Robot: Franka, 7 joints.
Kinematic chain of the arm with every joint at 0, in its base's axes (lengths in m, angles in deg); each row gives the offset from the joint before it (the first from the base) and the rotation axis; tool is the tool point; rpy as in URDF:
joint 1: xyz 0 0 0.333 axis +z
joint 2: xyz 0 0 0 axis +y
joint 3: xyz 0 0 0.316 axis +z
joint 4: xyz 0.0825 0 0 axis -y
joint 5: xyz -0.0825 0 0.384 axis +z
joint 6: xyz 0 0 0 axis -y
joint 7: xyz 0.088 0 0 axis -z
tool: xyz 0 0 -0.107 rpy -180 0 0
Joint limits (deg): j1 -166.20..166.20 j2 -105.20..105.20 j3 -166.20..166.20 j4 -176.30..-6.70 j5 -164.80..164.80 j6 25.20..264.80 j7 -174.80..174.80
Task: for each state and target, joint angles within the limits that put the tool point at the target. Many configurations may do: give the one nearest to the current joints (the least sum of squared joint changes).
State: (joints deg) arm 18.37 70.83 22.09 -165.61 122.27 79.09 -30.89
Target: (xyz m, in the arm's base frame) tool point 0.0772 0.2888 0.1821
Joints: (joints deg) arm -2.24 51.56 39.12 -166.95 113.90 57.10 -30.89
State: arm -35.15 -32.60 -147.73 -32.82 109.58 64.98 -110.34
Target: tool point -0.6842 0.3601 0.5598
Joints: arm -43.69 -57.33 -156.09 -39.97 112.56 82.41 -110.34
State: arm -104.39 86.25 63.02 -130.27 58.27 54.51 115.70
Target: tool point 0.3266 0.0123 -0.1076
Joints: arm -78.26 105.20 26.41 -112.27 61.77 80.41 115.70
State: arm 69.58 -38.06 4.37 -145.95 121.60 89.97 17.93
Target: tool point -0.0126 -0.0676 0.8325
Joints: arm 70.95 -89.03 -13.27 -139.07 122.45 77.23 17.93
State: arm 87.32 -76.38 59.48 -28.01 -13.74 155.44 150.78
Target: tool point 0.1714 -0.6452 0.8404
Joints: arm 105.62 -52.18 59.46 -6.70 -11.52 165.52 150.78
